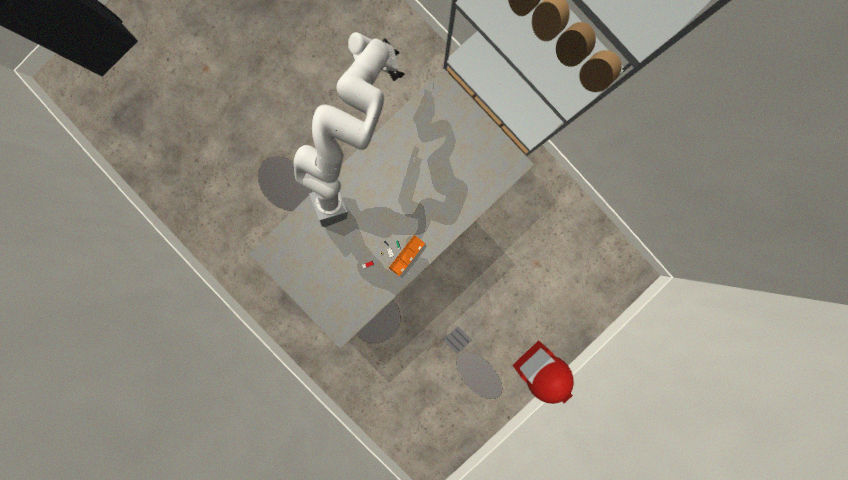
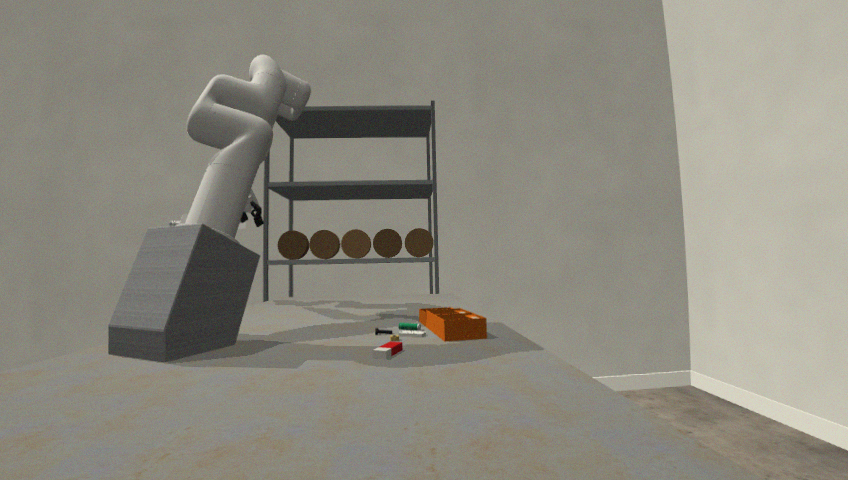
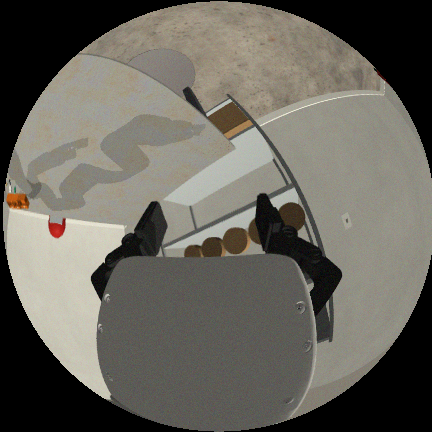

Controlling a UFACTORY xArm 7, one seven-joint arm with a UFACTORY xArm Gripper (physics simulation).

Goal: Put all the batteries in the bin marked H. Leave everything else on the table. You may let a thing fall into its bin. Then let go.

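Places are measured from the arm's base along level axes (x back, y up, z left), in centimetres.
Pixels of known places: gripper, fingertip midpoint: (image 1: 399, 64) (image 2: 252, 223) (image 3: 207, 209); arm's base at its link origin: (image 1: 328, 202) (image 2: 206, 242).
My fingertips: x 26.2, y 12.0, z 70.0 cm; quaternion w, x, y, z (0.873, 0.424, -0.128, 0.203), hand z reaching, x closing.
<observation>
For each thing: its top centre in the pictures, then the offset to it from my fingertips.
- green cylinder at its top centre: (image 2: 409, 323) (image 1: 398, 244) dz -57.1, dx -65.5, dy -30.3 cm
- red-and-white block at its top centre: (image 2: 388, 346) (image 1: 367, 264) dz -79.2, dx -63.5, dy -30.4 cm
- black bolt-like piece at its top centre: (image 2: 383, 327) (image 1: 386, 243) dz -62.2, dx -60.4, dy -30.3 cm
- flat white piece at its top centre: (image 2: 412, 332) (image 1: 390, 252) dz -63.9, dx -66.4, dy -31.0 cm
- small brass-coloured piece at its top centre: (image 2: 394, 335) (image 1: 381, 253) dz -68.3, dx -63.3, dy -30.8 cm
My gripper (image 1: 397, 63) (image 2: 251, 218) (image 3: 207, 209) is open and empty, far from the small things and near the shelf end of the table. A green cylinder (image 1: 398, 244) (image 2: 409, 326), battery-like, lies beside the row of orange bins (image 1: 407, 255) (image 2: 452, 327) (image 3: 18, 201). A red-and-white block (image 1: 368, 264) (image 2: 388, 349) lies apart from the bins; I cannot tell if it is a battery. The bins have small pale labels, but no letter H is readable. Their insides are too small to tell.
Between the block and the bins lie a black bolt-like piece (image 1: 386, 243) (image 2: 383, 331), a flat white piece (image 1: 390, 252) (image 2: 411, 333) and a small brass-coloured piece (image 1: 382, 253) (image 2: 394, 337). A metal shelf rack (image 2: 266, 273) with round brown things stands past the table's far end.
</observation>
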